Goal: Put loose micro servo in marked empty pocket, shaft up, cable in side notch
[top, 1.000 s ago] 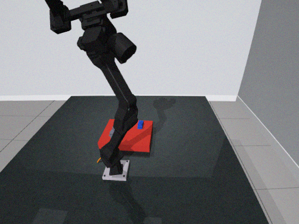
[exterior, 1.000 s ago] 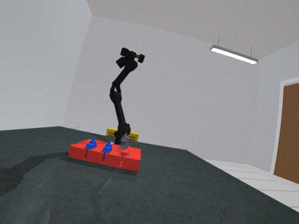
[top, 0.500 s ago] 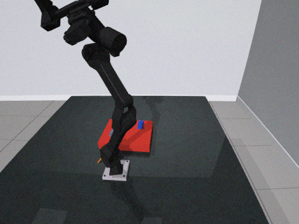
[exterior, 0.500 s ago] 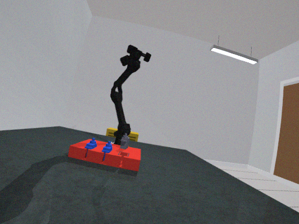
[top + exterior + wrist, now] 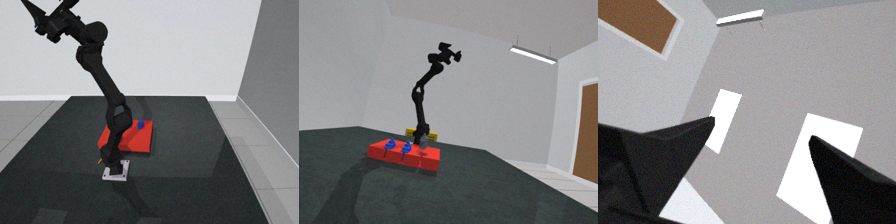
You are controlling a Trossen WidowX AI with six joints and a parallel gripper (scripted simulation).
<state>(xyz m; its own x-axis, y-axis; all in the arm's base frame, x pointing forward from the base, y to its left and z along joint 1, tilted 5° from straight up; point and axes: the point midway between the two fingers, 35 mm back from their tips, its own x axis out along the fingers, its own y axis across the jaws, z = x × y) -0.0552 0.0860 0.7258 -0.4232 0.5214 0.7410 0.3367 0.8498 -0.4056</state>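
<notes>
Now: the red deck 74 cm below my gripper tip, 24 cm ahead of it and 18 cm to the right of it.
</notes>
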